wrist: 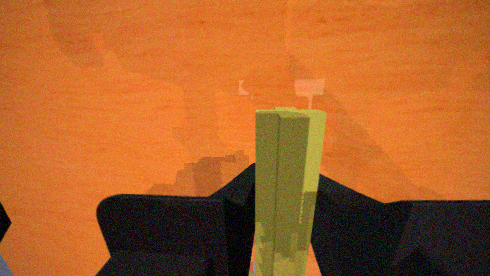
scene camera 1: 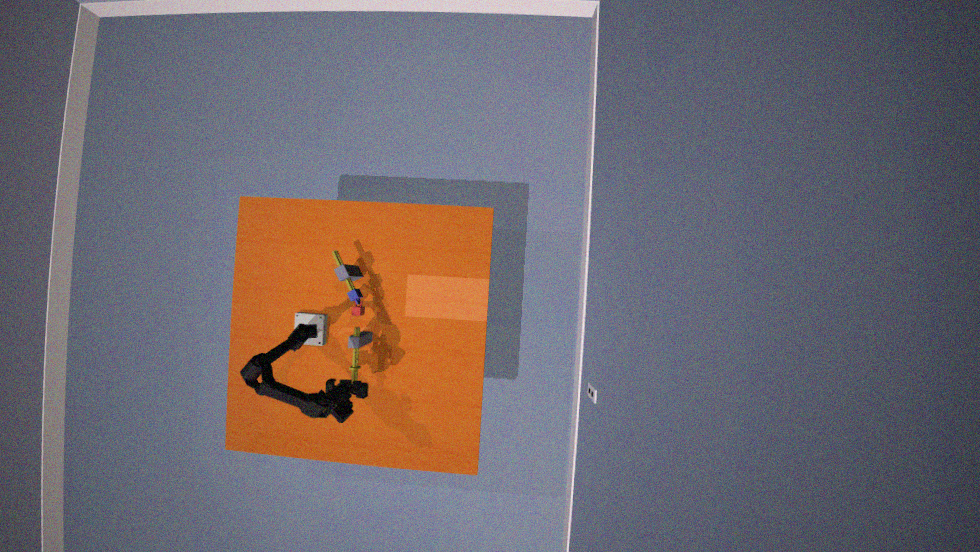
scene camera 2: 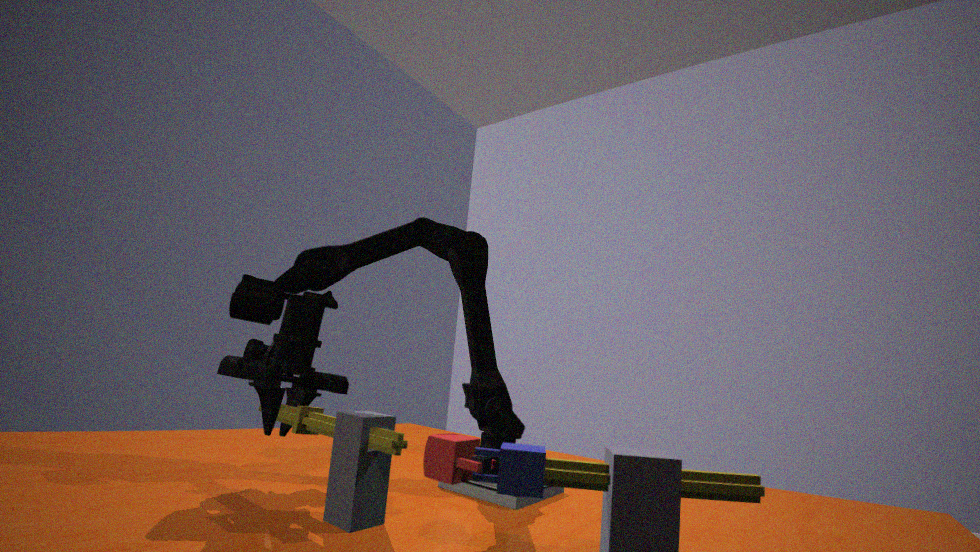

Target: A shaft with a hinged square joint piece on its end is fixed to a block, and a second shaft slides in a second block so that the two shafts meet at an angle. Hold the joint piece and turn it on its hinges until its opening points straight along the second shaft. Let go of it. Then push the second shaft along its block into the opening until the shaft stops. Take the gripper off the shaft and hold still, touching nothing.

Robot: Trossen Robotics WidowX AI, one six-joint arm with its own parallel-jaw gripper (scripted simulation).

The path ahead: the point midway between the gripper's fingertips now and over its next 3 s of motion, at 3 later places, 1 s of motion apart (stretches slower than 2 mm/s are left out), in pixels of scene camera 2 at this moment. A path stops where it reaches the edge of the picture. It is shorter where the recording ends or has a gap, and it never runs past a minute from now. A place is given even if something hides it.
My gripper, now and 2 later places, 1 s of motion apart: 274,435; 284,438; 302,444
